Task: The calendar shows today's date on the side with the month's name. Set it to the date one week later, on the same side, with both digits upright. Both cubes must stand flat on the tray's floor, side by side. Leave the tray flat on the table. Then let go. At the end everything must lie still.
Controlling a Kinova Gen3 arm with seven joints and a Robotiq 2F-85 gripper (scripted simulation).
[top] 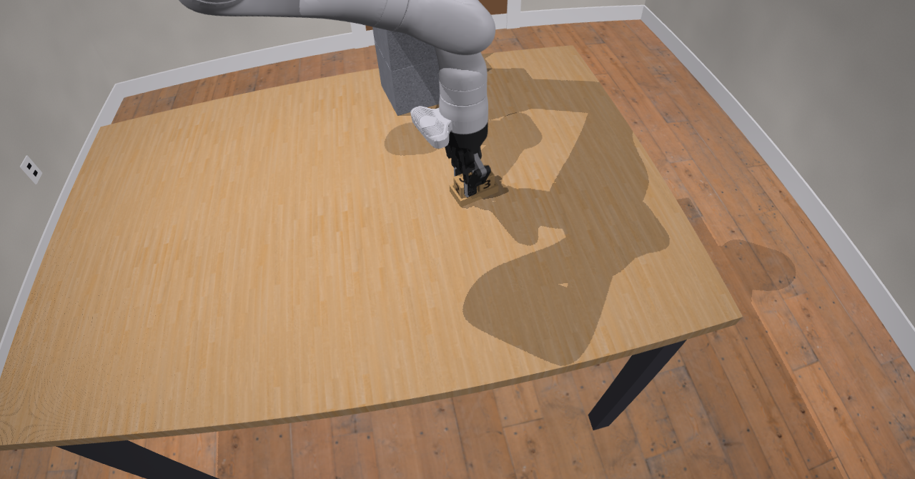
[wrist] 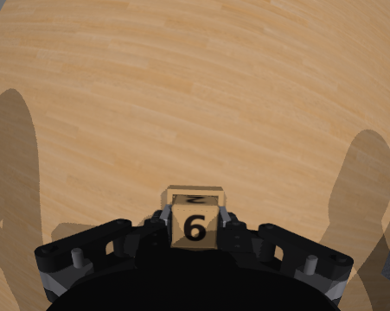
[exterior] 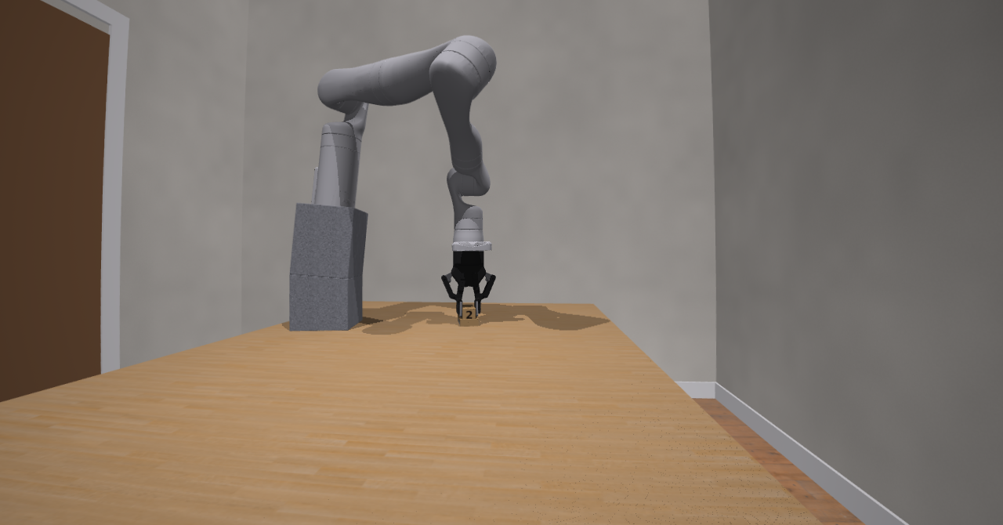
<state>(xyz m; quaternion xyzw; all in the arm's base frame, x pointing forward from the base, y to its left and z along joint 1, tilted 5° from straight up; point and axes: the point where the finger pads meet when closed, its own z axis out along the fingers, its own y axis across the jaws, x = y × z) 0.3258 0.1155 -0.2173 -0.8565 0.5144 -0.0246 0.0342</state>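
My gripper is now 3 cm above the wooden tray, 1 cm to the right of it and 1 cm past it.
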